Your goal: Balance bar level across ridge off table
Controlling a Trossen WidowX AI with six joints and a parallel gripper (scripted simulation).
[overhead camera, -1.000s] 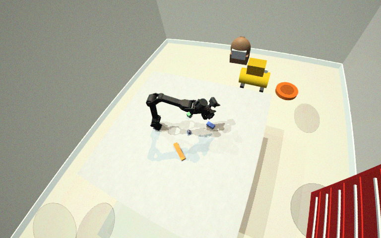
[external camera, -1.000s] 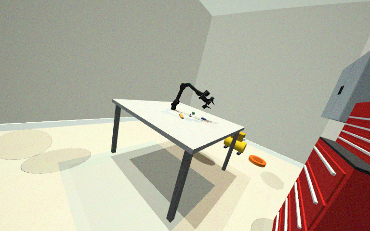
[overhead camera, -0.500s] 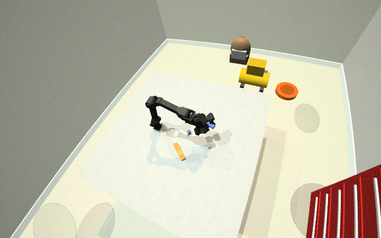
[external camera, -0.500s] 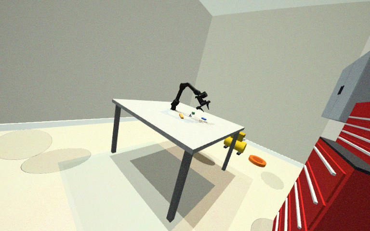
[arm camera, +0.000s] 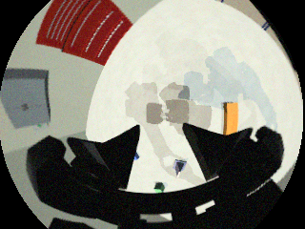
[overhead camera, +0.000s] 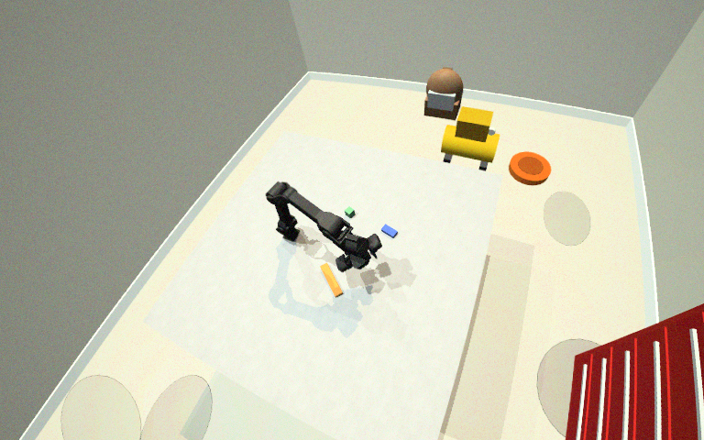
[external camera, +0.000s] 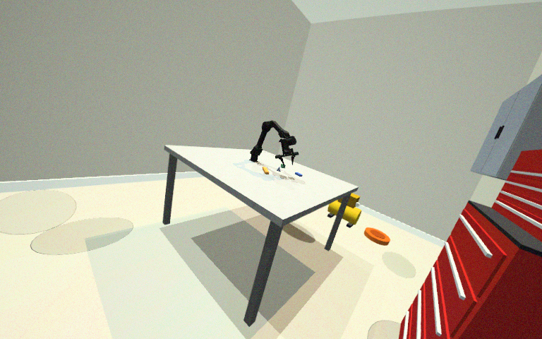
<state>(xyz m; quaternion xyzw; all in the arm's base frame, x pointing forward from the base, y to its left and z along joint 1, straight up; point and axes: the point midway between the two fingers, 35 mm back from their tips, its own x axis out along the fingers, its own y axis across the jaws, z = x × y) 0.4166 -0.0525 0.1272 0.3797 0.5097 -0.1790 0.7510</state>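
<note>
Right now the orange bar is 15 cm behind my gripper tip, 9 cm to the right of it and 9 cm below it. Also, from my gripper tip: small blue block: 21 cm to the left, 9 cm below; then green ridge block: 24 cm to the left, 21 cm behind, 8 cm below.
</note>
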